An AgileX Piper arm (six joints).
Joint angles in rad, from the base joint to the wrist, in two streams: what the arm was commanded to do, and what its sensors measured. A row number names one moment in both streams.
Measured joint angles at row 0: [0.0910 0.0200 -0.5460 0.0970 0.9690 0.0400]
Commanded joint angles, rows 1 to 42: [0.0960 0.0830 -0.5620 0.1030 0.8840 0.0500]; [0.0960 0.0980 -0.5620 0.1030 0.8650 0.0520]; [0.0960 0.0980 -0.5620 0.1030 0.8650 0.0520]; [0.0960 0.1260 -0.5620 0.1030 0.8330 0.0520]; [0.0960 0.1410 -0.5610 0.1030 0.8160 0.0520]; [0.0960 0.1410 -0.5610 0.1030 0.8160 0.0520]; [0.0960 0.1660 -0.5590 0.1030 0.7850 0.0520]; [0.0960 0.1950 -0.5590 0.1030 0.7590 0.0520]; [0.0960 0.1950 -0.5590 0.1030 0.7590 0.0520]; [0.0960 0.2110 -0.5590 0.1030 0.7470 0.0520]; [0.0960 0.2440 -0.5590 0.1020 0.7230 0.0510]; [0.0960 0.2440 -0.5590 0.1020 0.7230 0.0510]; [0.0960 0.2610 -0.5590 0.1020 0.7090 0.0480]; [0.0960 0.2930 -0.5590 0.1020 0.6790 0.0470]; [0.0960 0.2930 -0.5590 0.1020 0.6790 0.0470]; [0.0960 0.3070 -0.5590 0.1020 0.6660 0.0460]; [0.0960 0.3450 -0.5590 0.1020 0.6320 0.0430]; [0.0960 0.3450 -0.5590 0.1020 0.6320 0.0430]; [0.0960 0.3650 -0.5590 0.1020 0.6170 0.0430]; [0.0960 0.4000 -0.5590 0.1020 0.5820 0.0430]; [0.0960 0.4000 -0.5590 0.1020 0.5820 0.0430]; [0.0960 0.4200 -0.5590 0.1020 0.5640 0.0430]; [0.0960 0.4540 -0.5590 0.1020 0.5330 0.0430]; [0.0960 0.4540 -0.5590 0.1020 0.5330 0.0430]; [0.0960 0.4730 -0.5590 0.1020 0.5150 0.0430]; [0.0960 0.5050 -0.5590 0.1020 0.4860 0.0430]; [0.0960 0.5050 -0.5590 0.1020 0.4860 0.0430]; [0.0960 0.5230 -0.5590 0.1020 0.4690 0.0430]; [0.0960 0.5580 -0.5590 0.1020 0.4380 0.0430]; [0.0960 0.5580 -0.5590 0.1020 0.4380 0.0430]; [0.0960 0.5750 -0.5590 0.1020 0.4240 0.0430]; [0.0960 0.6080 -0.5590 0.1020 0.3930 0.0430]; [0.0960 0.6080 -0.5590 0.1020 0.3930 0.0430]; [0.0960 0.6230 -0.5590 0.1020 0.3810 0.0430]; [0.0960 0.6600 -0.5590 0.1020 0.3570 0.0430]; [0.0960 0.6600 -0.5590 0.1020 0.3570 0.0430]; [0.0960 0.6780 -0.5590 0.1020 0.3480 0.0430]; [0.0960 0.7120 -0.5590 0.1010 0.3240 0.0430]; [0.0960 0.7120 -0.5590 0.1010 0.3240 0.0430]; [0.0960 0.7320 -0.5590 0.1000 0.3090 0.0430]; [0.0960 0.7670 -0.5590 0.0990 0.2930 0.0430]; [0.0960 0.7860 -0.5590 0.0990 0.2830 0.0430]
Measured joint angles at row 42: [0.0910 0.7450 -0.5570 0.1030 0.3220 0.0410]
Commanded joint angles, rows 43 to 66: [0.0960 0.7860 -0.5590 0.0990 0.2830 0.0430]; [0.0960 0.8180 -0.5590 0.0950 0.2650 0.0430]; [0.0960 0.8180 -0.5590 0.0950 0.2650 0.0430]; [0.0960 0.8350 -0.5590 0.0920 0.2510 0.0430]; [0.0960 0.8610 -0.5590 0.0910 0.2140 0.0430]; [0.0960 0.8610 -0.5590 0.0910 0.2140 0.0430]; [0.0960 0.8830 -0.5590 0.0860 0.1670 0.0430]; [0.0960 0.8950 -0.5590 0.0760 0.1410 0.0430]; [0.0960 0.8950 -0.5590 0.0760 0.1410 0.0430]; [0.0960 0.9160 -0.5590 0.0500 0.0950 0.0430]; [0.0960 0.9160 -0.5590 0.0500 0.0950 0.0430]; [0.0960 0.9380 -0.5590 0.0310 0.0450 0.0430]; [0.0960 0.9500 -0.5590 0.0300 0.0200 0.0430]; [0.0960 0.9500 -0.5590 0.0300 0.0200 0.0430]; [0.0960 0.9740 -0.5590 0.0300 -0.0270 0.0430]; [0.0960 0.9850 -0.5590 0.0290 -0.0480 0.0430]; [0.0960 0.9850 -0.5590 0.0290 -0.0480 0.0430]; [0.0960 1.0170 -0.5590 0.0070 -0.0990 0.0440]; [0.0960 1.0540 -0.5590 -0.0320 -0.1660 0.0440]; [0.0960 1.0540 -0.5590 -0.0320 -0.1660 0.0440]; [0.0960 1.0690 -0.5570 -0.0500 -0.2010 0.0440]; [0.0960 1.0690 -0.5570 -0.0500 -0.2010 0.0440]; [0.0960 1.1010 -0.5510 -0.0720 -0.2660 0.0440]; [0.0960 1.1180 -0.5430 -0.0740 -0.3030 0.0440]
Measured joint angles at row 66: [0.0910 1.0850 -0.5540 -0.0400 -0.1980 0.0410]
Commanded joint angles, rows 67 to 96: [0.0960 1.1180 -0.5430 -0.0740 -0.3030 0.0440]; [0.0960 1.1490 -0.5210 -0.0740 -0.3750 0.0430]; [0.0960 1.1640 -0.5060 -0.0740 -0.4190 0.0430]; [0.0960 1.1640 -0.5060 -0.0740 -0.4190 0.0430]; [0.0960 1.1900 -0.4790 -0.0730 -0.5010 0.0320]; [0.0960 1.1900 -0.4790 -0.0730 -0.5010 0.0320]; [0.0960 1.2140 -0.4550 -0.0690 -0.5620 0.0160]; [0.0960 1.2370 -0.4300 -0.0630 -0.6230 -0.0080]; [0.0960 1.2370 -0.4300 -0.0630 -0.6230 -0.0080]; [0.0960 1.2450 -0.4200 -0.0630 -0.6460 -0.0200]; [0.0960 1.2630 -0.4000 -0.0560 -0.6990 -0.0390]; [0.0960 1.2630 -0.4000 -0.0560 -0.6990 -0.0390]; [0.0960 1.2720 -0.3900 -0.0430 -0.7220 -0.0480]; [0.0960 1.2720 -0.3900 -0.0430 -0.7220 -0.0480]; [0.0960 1.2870 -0.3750 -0.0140 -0.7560 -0.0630]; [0.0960 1.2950 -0.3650 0.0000 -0.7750 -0.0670]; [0.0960 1.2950 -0.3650 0.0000 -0.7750 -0.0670]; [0.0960 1.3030 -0.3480 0.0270 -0.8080 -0.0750]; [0.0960 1.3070 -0.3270 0.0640 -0.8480 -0.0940]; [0.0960 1.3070 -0.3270 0.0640 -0.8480 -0.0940]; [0.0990 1.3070 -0.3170 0.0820 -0.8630 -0.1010]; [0.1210 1.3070 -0.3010 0.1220 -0.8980 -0.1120]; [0.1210 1.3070 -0.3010 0.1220 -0.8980 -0.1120]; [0.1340 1.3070 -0.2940 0.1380 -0.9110 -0.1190]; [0.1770 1.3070 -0.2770 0.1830 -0.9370 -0.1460]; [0.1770 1.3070 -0.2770 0.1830 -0.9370 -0.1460]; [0.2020 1.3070 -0.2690 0.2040 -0.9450 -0.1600]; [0.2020 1.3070 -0.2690 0.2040 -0.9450 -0.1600]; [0.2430 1.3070 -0.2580 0.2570 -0.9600 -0.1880]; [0.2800 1.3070 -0.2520 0.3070 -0.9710 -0.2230]
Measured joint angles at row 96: [0.2360 1.3110 -0.2610 0.2390 -0.9340 -0.1690]
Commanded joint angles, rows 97 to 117: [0.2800 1.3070 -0.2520 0.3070 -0.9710 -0.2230]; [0.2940 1.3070 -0.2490 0.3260 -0.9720 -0.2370]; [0.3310 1.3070 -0.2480 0.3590 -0.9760 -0.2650]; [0.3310 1.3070 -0.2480 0.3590 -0.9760 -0.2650]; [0.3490 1.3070 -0.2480 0.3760 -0.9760 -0.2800]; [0.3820 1.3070 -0.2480 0.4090 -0.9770 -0.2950]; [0.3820 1.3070 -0.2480 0.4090 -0.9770 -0.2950]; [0.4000 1.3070 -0.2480 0.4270 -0.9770 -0.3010]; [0.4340 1.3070 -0.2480 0.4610 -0.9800 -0.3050]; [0.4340 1.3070 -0.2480 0.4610 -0.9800 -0.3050]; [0.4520 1.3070 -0.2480 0.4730 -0.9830 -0.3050]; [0.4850 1.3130 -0.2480 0.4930 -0.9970 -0.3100]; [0.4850 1.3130 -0.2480 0.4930 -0.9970 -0.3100]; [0.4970 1.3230 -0.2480 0.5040 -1.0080 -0.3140]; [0.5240 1.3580 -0.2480 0.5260 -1.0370 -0.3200]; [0.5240 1.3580 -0.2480 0.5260 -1.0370 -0.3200]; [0.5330 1.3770 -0.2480 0.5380 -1.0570 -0.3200]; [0.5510 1.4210 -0.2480 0.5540 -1.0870 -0.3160]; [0.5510 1.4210 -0.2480 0.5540 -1.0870 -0.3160]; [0.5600 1.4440 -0.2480 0.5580 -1.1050 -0.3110]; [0.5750 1.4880 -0.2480 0.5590 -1.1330 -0.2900]
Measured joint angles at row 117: [0.5570 1.4450 -0.2500 0.5500 -1.0800 -0.3050]
